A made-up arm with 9 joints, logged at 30 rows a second.
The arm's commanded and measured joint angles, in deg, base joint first. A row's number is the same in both.
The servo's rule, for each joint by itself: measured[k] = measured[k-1] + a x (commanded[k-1-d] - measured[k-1]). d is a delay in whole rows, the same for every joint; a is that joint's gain. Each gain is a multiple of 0.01, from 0.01 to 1. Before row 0 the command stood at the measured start. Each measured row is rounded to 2 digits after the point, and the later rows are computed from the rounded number. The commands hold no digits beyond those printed.
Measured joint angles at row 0:
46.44, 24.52, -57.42, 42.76, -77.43, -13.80, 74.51, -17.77, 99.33
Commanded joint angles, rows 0 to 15:
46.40, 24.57, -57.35, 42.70, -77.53, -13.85, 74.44, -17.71, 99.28
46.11, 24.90, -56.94, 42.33, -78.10, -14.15, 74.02, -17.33, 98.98
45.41, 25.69, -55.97, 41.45, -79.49, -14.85, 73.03, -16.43, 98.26
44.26, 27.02, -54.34, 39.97, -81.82, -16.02, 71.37, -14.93, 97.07
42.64, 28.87, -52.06, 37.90, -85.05, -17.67, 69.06, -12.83, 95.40
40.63, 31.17, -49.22, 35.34, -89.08, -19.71, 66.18, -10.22, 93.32
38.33, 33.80, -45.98, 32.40, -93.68, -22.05, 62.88, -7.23, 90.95
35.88, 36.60, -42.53, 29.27, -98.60, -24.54, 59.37, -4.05, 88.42
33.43, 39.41, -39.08, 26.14, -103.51, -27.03, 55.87, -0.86, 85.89
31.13, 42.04, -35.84, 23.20, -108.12, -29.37, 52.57, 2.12, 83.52
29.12, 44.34, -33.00, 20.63, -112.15, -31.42, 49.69, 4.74, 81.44
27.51, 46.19, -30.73, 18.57, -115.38, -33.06, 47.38, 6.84, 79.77
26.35, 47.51, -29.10, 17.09, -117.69, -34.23, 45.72, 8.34, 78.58
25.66, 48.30, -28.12, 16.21, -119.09, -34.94, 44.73, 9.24, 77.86
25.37, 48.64, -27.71, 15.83, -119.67, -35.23, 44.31, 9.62, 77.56
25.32, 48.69, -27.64, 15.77, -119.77, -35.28, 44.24, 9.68, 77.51
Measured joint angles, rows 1 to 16:
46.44, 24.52, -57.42, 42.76, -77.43, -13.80, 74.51, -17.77, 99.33
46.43, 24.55, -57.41, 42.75, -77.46, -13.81, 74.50, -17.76, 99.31
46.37, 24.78, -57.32, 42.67, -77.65, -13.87, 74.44, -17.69, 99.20
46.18, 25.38, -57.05, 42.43, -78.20, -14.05, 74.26, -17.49, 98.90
45.80, 26.46, -56.51, 41.94, -79.29, -14.40, 73.88, -17.08, 98.31
45.17, 28.05, -55.62, 41.13, -81.02, -14.99, 73.25, -16.40, 97.38
44.26, 30.11, -54.34, 39.97, -83.44, -15.84, 72.33, -15.41, 96.08
43.07, 32.55, -52.67, 38.46, -86.51, -16.96, 71.10, -14.10, 94.44
41.63, 35.22, -50.64, 36.62, -90.14, -18.32, 69.58, -12.49, 92.51
39.99, 37.99, -48.33, 34.52, -94.15, -19.89, 67.80, -10.63, 90.39
38.22, 40.66, -45.83, 32.26, -98.34, -21.60, 65.82, -8.59, 88.19
36.40, 43.09, -43.26, 29.93, -102.48, -23.37, 63.72, -6.46, 86.03
34.62, 45.14, -40.75, 27.66, -106.35, -25.11, 61.60, -4.33, 84.03
32.97, 46.70, -38.42, 25.55, -109.75, -26.75, 59.54, -2.30, 82.29
31.51, 47.76, -36.36, 23.68, -112.55, -28.22, 57.61, -0.45, 80.87
30.28, 48.34, -34.63, 22.11, -114.69, -29.48, 55.88, 1.16, 79.81
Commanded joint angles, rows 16 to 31:
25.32, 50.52, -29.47, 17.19, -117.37, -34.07, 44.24, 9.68, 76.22
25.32, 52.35, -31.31, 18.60, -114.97, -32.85, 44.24, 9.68, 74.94
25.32, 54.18, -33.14, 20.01, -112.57, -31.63, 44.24, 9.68, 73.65
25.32, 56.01, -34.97, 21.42, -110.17, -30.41, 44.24, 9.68, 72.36
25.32, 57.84, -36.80, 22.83, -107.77, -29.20, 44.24, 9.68, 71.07
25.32, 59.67, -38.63, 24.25, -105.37, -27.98, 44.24, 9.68, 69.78
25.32, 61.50, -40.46, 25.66, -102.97, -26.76, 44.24, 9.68, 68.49
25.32, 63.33, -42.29, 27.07, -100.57, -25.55, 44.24, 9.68, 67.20
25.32, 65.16, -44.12, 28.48, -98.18, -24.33, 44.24, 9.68, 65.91
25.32, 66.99, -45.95, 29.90, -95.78, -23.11, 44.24, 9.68, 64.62
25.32, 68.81, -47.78, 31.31, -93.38, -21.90, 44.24, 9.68, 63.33
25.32, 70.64, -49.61, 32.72, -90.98, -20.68, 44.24, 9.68, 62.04
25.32, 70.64, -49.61, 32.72, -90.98, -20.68, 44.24, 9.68, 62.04
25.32, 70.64, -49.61, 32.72, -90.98, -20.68, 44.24, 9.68, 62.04
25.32, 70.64, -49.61, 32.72, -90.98, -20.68, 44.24, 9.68, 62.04
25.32, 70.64, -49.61, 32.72, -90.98, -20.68, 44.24, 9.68, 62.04
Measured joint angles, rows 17 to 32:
29.29, 48.57, -33.23, 20.84, -116.21, -30.52, 54.37, 2.52, 79.07
28.50, 49.86, -32.48, 20.11, -116.56, -31.16, 53.05, 3.67, 78.16
27.86, 51.50, -32.25, 19.81, -116.08, -31.46, 51.90, 4.63, 77.13
27.35, 53.27, -32.43, 19.85, -115.03, -31.49, 50.90, 5.44, 76.02
26.94, 55.08, -32.94, 20.16, -113.57, -31.30, 50.03, 6.12, 74.85
26.62, 56.90, -33.71, 20.69, -111.83, -30.92, 49.28, 6.69, 73.64
26.36, 58.73, -34.69, 21.40, -109.89, -30.39, 48.62, 7.17, 72.40
26.15, 60.56, -35.84, 22.25, -107.81, -29.74, 48.05, 7.57, 71.15
25.98, 62.39, -37.13, 23.21, -105.64, -28.99, 47.55, 7.91, 69.89
25.85, 64.22, -38.53, 24.26, -103.40, -28.15, 47.12, 8.19, 68.62
25.74, 66.05, -40.01, 25.39, -101.11, -27.24, 46.75, 8.43, 67.34
25.66, 67.87, -41.56, 26.57, -98.79, -26.28, 46.42, 8.63, 66.06
25.59, 69.70, -43.17, 27.80, -96.45, -25.27, 46.14, 8.80, 64.77
25.54, 70.32, -44.46, 28.78, -94.81, -24.44, 45.89, 8.94, 63.90
25.50, 70.53, -45.49, 29.57, -93.66, -23.76, 45.68, 9.06, 63.30
25.46, 70.60, -46.31, 30.20, -92.86, -23.21, 45.49, 9.16, 62.90

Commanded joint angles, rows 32 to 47:
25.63, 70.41, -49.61, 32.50, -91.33, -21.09, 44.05, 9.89, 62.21
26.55, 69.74, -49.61, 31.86, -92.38, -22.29, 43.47, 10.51, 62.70
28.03, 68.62, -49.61, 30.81, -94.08, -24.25, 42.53, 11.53, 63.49
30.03, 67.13, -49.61, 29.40, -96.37, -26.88, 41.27, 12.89, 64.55
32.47, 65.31, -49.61, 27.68, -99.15, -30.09, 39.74, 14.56, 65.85
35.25, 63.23, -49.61, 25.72, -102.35, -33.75, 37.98, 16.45, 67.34
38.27, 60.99, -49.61, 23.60, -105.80, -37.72, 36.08, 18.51, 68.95
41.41, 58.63, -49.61, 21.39, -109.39, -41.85, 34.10, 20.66, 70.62
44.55, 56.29, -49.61, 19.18, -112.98, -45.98, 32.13, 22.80, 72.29
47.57, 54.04, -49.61, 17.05, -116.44, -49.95, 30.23, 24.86, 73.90
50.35, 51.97, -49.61, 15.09, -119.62, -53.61, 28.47, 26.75, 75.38
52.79, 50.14, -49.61, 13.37, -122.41, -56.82, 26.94, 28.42, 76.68
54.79, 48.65, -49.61, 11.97, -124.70, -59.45, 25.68, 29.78, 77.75
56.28, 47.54, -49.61, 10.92, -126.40, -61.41, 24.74, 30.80, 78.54
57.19, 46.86, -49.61, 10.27, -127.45, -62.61, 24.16, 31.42, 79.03
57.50, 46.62, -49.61, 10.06, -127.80, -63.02, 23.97, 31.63, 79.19
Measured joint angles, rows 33 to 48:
25.43, 70.63, -46.97, 30.70, -92.30, -22.75, 45.33, 9.24, 62.62
25.47, 70.48, -47.50, 31.06, -92.01, -22.45, 45.16, 9.34, 62.49
25.69, 69.99, -47.92, 31.22, -92.12, -22.42, 44.94, 9.53, 62.56
26.16, 69.09, -48.26, 31.14, -92.71, -22.75, 44.63, 9.85, 62.86
26.93, 67.80, -48.53, 30.79, -93.81, -23.49, 44.19, 10.34, 63.40
28.04, 66.16, -48.75, 30.17, -95.41, -24.68, 43.61, 11.02, 64.18
29.48, 64.23, -48.92, 29.28, -97.49, -26.31, 42.88, 11.89, 65.19
31.24, 62.09, -49.06, 28.14, -99.98, -28.36, 42.00, 12.95, 66.39
33.27, 59.81, -49.17, 26.79, -102.80, -30.79, 40.97, 14.18, 67.74
35.53, 57.49, -49.26, 25.27, -105.85, -33.52, 39.82, 15.56, 69.20
37.94, 55.21, -49.33, 23.63, -109.03, -36.48, 38.57, 17.05, 70.70
40.42, 53.07, -49.39, 21.92, -112.21, -39.56, 37.26, 18.60, 72.20
42.89, 51.14, -49.43, 20.21, -115.27, -42.67, 35.92, 20.17, 73.63
45.27, 49.50, -49.47, 18.56, -118.10, -45.69, 34.59, 21.71, 74.95
47.47, 48.21, -49.50, 17.03, -120.59, -48.52, 33.31, 23.16, 76.10
49.41, 47.32, -49.52, 15.68, -122.65, -51.06, 32.12, 24.48, 77.04

